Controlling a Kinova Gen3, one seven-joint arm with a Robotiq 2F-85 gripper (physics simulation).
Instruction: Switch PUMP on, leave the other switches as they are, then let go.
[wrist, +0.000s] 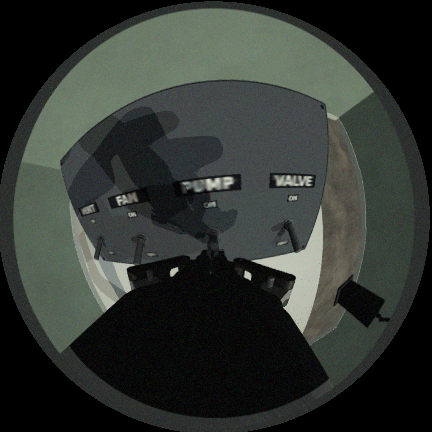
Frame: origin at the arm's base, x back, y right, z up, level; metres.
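Where they show: gripper, fingertip midpoint: (212, 253).
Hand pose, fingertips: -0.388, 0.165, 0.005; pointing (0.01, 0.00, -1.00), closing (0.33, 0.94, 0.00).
Observation:
Each offset is from my fingertips to the top centre of the thing, as dx, dy, dz. "spot": to the spot under its first point. Level surfaces: height alone.
The dark grey panel (270, 130) faces the camera. The PUMP label {-0.085, +0.019, +0.015} (209, 184) is at its middle, with a shaded ON mark {spot: -0.061, +0.016, -0.002} (210, 204) below. The PUMP lever {spot: -0.021, +0.008, +0.024} (213, 241) is foreshortened just beyond my fingertips; its lower part is hidden, and I cannot tell its exact tilt or whether the tips touch it. The VALVE lever {spot: +0.018, +0.117, +0.001} (293, 237) at the right, the FAN lever {spot: -0.031, -0.110, -0.003} (139, 249) at the left and the VENT lever {spot: -0.051, -0.227, -0.005} (100, 249) at the far left all point down, away from their ON marks. My gripper (212, 253) is shut and empty, at the panel's lower edge.
A black box-shaped object (360, 301) with a short bent end is at the lower right. A brown mottled surface (345, 200) lies right of the panel, with a pale surface {dz -0.118} (311, 260) beside it. Green walls surround the panel, and shadows fall across its left half.

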